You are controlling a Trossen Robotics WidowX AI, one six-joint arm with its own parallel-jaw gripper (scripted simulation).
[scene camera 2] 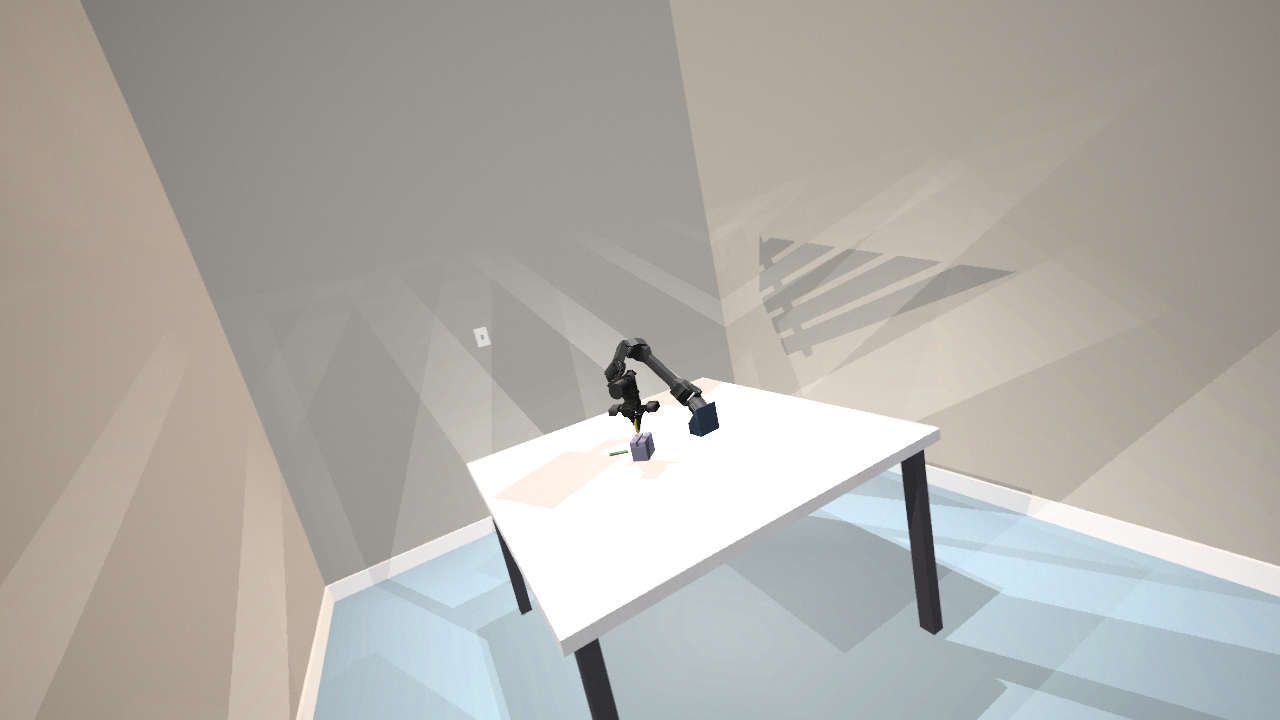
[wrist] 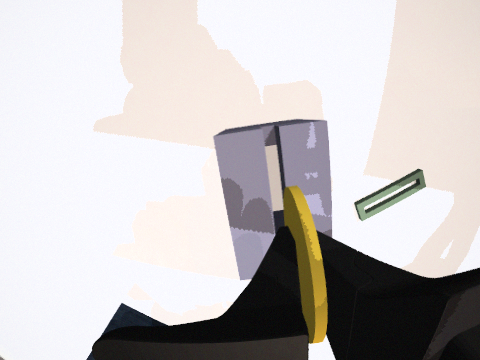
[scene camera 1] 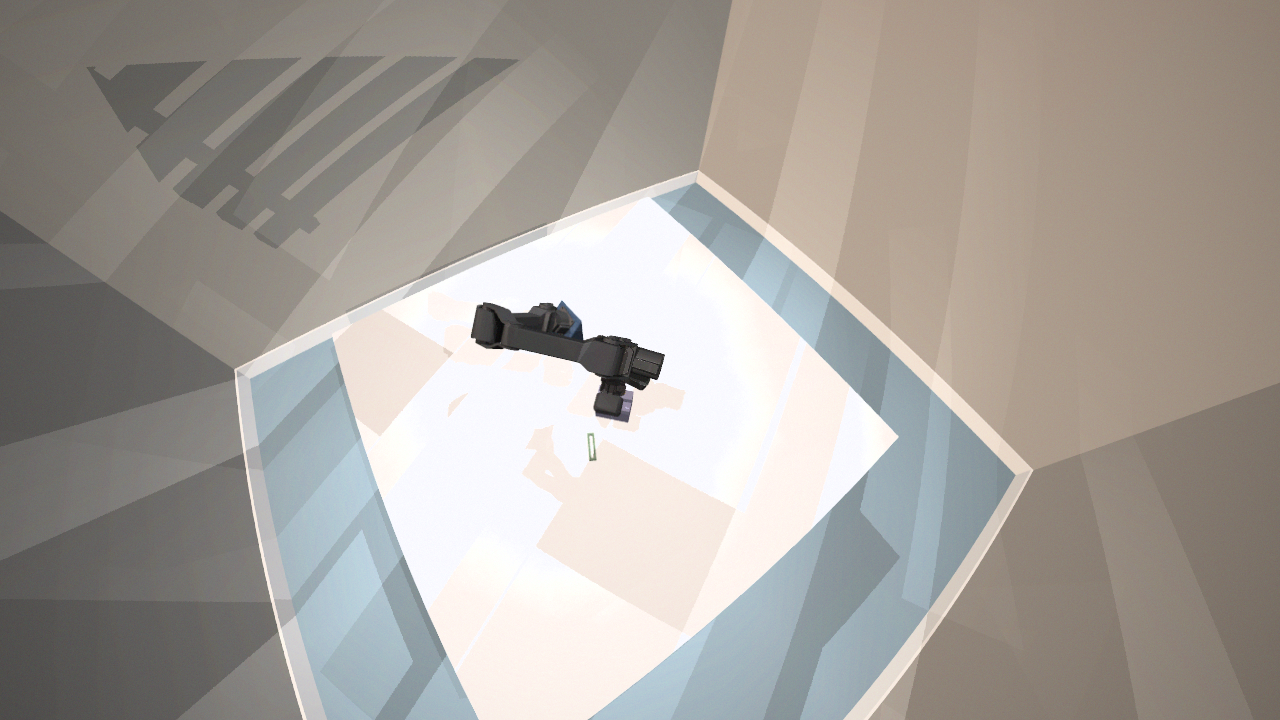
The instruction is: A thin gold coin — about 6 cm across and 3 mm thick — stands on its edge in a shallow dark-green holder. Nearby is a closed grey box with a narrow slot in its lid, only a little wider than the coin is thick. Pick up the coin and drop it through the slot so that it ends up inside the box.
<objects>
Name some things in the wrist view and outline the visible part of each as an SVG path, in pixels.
My gripper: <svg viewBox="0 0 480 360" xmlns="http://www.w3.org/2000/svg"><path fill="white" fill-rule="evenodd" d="M316 232L327 287L328 323L325 336L328 337L336 360L480 360L479 267L437 279L423 277L403 268L393 267L392 264L388 265L385 261L383 263L375 257L369 257L323 232ZM288 225L277 229L247 288L223 315L217 316L216 319L165 327L129 325L112 329L93 343L93 359L309 360L309 331L301 309L300 279L297 271L299 263L295 237Z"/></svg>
A gold coin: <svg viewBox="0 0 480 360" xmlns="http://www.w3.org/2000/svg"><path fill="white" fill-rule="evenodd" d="M292 185L292 187L284 188L284 225L288 225L293 237L295 237L297 263L299 263L297 271L299 271L301 309L303 309L304 320L309 331L309 344L323 343L324 337L327 335L328 299L327 287L325 287L324 264L320 253L321 248L319 240L317 240L315 223L313 223L311 212L308 209L307 199L305 199L303 192L301 192L297 185Z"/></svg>
</objects>
